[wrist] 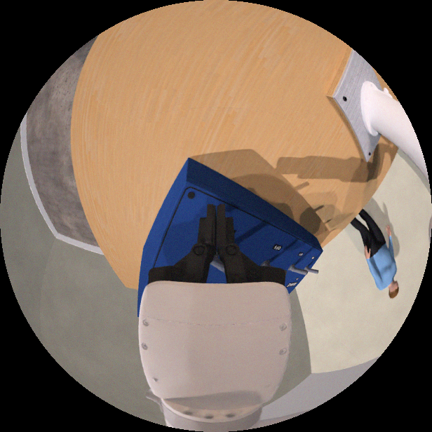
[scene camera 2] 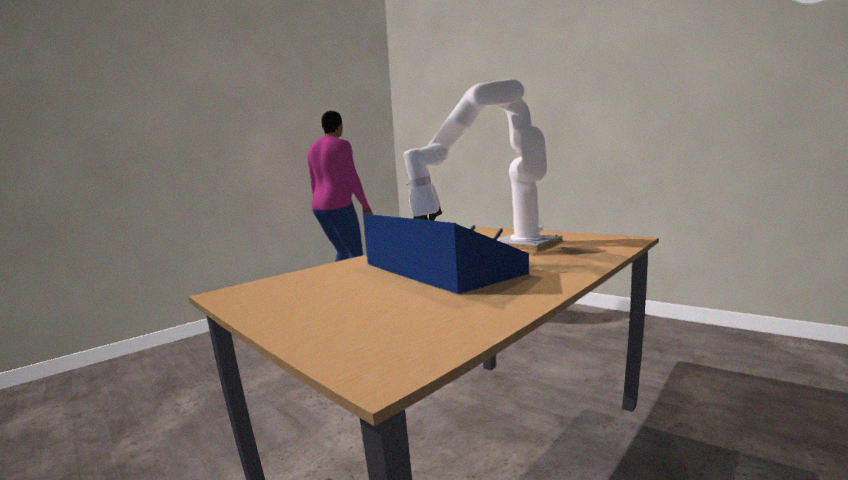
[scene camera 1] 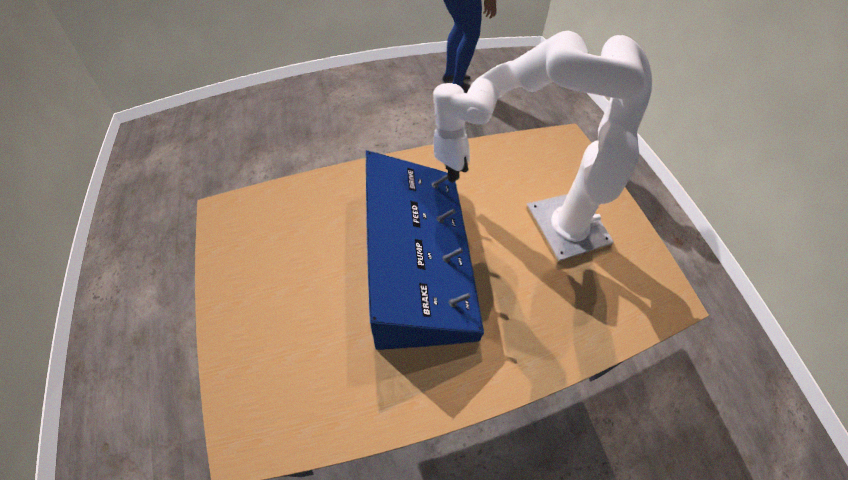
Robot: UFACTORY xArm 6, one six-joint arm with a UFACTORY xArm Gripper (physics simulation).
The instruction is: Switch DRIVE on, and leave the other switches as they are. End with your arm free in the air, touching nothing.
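Places are measured from the arm's base along level axes (x left, y back, z up), in metres.
Pixels of known places: gripper, fingertip midpoint: [scene camera 1: 454, 179]; arm's base, link origin: [scene camera 2: 526, 238] [scene camera 1: 570, 224].
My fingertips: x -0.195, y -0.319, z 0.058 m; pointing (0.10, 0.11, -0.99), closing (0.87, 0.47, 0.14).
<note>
Ahead of a thing's pixels: the offset from my fingertips to its top centre. Level surfaces: height alone.
The blue sloped switch box [scene camera 1: 392, 237] [scene camera 2: 410, 249] [wrist: 170, 231] stands on the table. In scene camera 1, the DRIVE lever @(dz +0.051, dx +0.024, dy -0.048 m) [scene camera 1: 439, 182] at the far end leans to the OFF side. The FEED lever @(dz +0.051, dx +0.142, dy -0.067 m) [scene camera 1: 445, 215], PUMP lever @(dz +0.051, dx +0.260, dy -0.087 m) [scene camera 1: 452, 255] and BRAKE lever @(dz +0.051, dx +0.379, dy -0.107 m) [scene camera 1: 459, 300] lean to the OFF side too. My gripper [scene camera 1: 453, 177] [wrist: 216, 213] is shut and empty. Its fingertips are low over the OFF side of the box, right by the DRIVE lever's tip; whether they touch it I cannot tell. In the wrist view the fingers hide most of that lever.
The wooden table @(dz -0.079 m) [scene camera 1: 267, 267] [scene camera 2: 333, 333] [wrist: 200, 90] carries the box and my arm's base plate [scene camera 1: 544, 223] [wrist: 352, 95], to the right of the box in scene camera 1. A person in a pink top [scene camera 2: 330, 172] stands beyond the table. A person in blue [wrist: 382, 266] shows in the wrist view.
</note>
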